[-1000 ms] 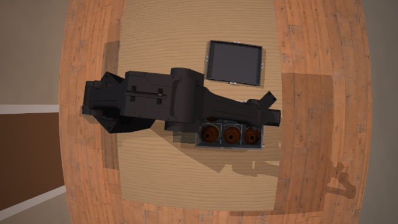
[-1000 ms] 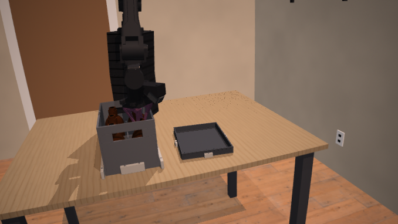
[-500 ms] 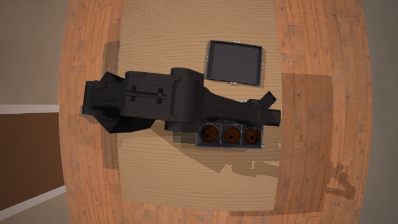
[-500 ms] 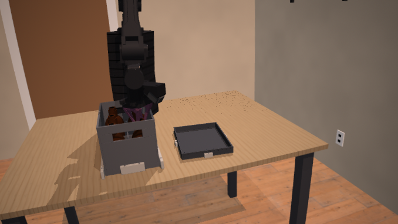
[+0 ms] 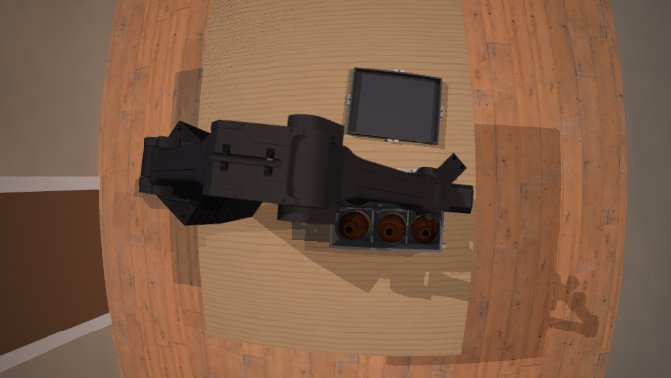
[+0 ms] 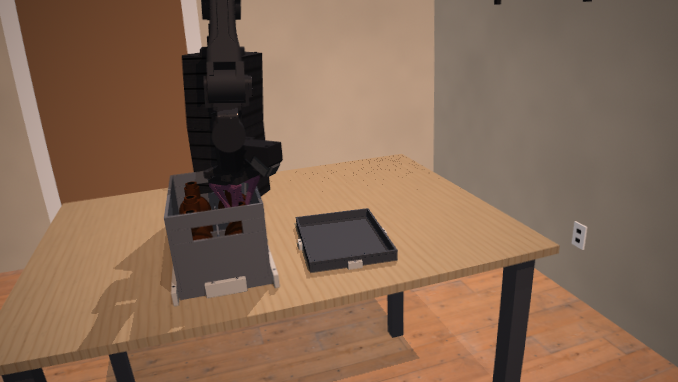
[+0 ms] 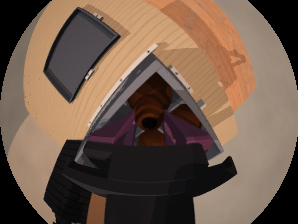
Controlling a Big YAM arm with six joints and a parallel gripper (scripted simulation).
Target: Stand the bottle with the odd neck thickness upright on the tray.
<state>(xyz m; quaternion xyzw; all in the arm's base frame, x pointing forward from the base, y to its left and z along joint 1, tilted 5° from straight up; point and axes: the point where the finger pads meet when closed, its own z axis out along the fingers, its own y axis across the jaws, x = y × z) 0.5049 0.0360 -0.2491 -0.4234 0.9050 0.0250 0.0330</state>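
The grey crate lies 80 mm behind my hand, 50 mm to the right of it and 70 mm below it. Round my hand: dark tray 100 mm behind, 220 mm to the left, 140 mm below.
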